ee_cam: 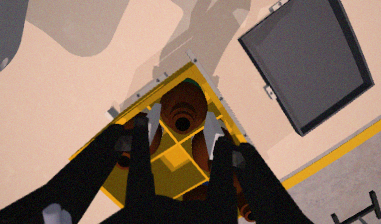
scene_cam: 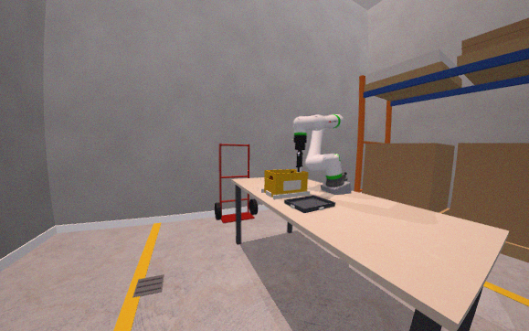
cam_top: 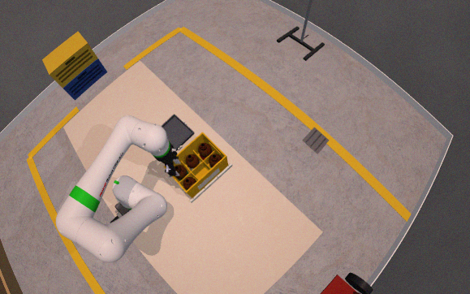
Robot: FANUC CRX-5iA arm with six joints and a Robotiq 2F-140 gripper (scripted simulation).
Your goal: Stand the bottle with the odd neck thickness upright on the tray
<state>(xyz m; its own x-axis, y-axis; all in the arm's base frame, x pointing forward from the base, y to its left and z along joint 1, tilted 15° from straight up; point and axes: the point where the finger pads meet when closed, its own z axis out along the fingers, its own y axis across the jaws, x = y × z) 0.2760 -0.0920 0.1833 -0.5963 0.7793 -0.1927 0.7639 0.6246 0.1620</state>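
Now: hand 90 mm short of the brown bottle, 10 mm to the left of it and 80 mm above it. Round my hand: yellow crate 80 mm ahead, 50 mm to the right, 90 mm below; dark tray 120 mm ahead, 230 mm to the left, 160 mm below.
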